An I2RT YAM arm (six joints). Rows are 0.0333 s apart.
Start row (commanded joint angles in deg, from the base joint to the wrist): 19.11, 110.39, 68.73, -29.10, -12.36, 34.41
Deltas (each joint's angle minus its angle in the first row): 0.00, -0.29, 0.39, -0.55, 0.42, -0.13; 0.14, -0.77, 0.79, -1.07, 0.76, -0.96; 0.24, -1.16, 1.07, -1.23, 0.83, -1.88; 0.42, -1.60, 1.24, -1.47, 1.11, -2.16; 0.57, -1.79, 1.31, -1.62, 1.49, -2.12; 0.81, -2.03, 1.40, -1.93, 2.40, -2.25; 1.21, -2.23, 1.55, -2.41, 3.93, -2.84; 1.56, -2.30, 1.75, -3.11, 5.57, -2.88; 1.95, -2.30, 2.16, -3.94, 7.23, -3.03; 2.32, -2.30, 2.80, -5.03, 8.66, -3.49; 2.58, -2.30, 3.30, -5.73, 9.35, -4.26
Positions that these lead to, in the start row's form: 19.11, 110.10, 69.12, -29.65, -11.94, 34.28; 19.25, 109.62, 69.52, -30.17, -11.60, 33.45; 19.35, 109.23, 69.80, -30.33, -11.53, 32.53; 19.53, 108.79, 69.97, -30.57, -11.25, 32.25; 19.68, 108.60, 70.04, -30.72, -10.87, 32.29; 19.92, 108.36, 70.13, -31.03, -9.96, 32.16; 20.32, 108.16, 70.28, -31.51, -8.43, 31.57; 20.67, 108.09, 70.48, -32.21, -6.79, 31.53; 21.06, 108.09, 70.89, -33.04, -5.13, 31.38; 21.43, 108.09, 71.53, -34.13, -3.70, 30.92; 21.69, 108.09, 72.03, -34.83, -3.01, 30.15
